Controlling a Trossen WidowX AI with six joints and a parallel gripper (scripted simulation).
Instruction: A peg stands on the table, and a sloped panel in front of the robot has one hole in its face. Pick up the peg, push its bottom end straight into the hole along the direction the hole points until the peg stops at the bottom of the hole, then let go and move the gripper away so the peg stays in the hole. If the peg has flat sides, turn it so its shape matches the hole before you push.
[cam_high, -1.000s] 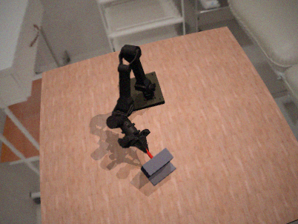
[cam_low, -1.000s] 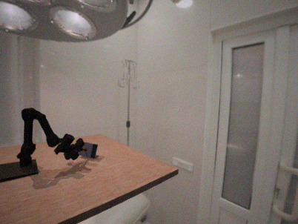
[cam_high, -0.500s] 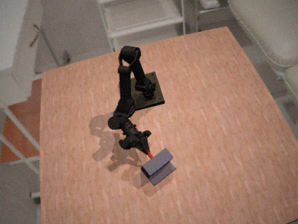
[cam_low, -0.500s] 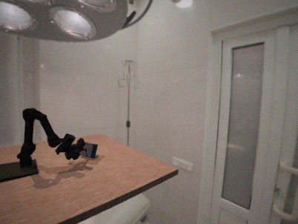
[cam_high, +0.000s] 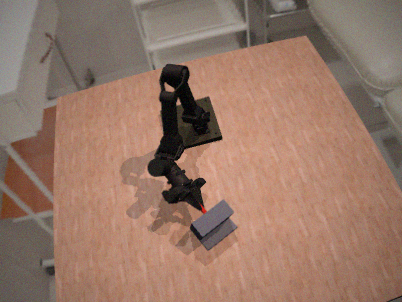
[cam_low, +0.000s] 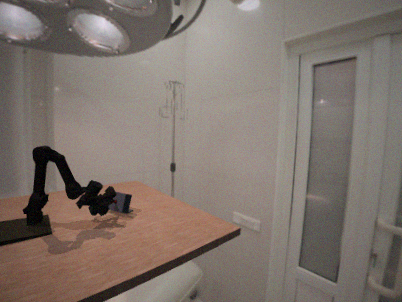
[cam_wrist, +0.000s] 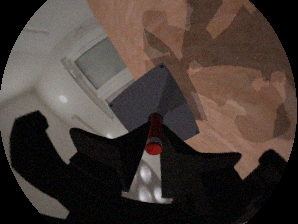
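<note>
Now: gripper tip 10 mm to the left of the red peg, 10 mm below it and 10 mm past it. Round my gripper tip: sloped panel 40 mm ahead, 20 mm to the left, 10 mm below.
</note>
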